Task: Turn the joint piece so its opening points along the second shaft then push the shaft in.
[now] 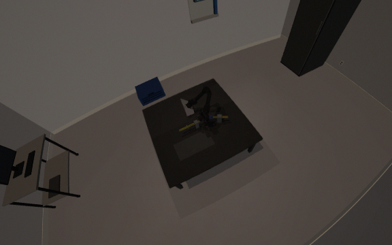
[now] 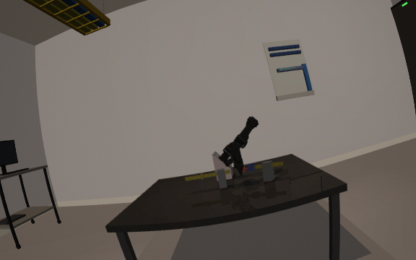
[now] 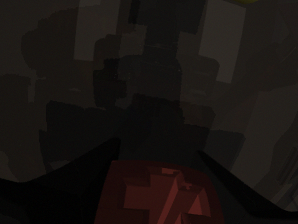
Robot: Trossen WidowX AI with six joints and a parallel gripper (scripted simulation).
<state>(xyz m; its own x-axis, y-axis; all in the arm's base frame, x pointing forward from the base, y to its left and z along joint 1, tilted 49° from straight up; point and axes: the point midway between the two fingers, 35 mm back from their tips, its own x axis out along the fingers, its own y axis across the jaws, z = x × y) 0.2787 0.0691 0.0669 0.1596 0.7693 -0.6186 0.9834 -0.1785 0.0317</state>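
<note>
My gripper tip is now 20 mm to the right of the red square joint piece and 40 mm below it.
</note>
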